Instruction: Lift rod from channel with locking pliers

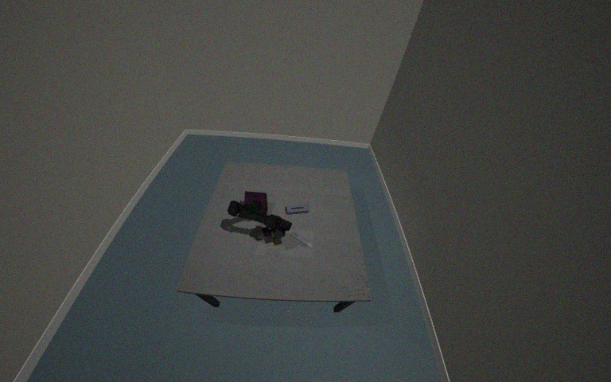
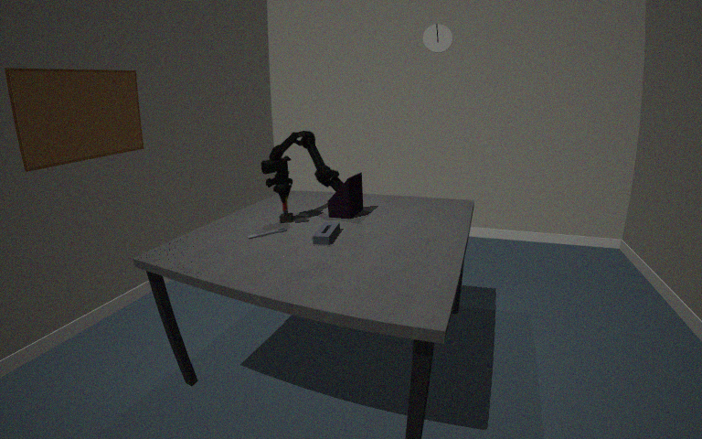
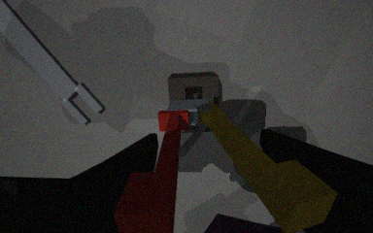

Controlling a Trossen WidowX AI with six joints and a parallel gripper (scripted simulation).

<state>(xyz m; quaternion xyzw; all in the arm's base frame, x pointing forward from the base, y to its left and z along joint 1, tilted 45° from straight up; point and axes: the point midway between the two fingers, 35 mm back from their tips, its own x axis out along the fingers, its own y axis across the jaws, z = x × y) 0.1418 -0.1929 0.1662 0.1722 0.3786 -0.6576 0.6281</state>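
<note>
Now: gripper tip 9 cm above the holster block and 1 cm short of it. Round my gripper tip: yellow handle 2 cm behind; then channel block 28 cm to the left, 19 cm ahead, 8 cm below.
</note>
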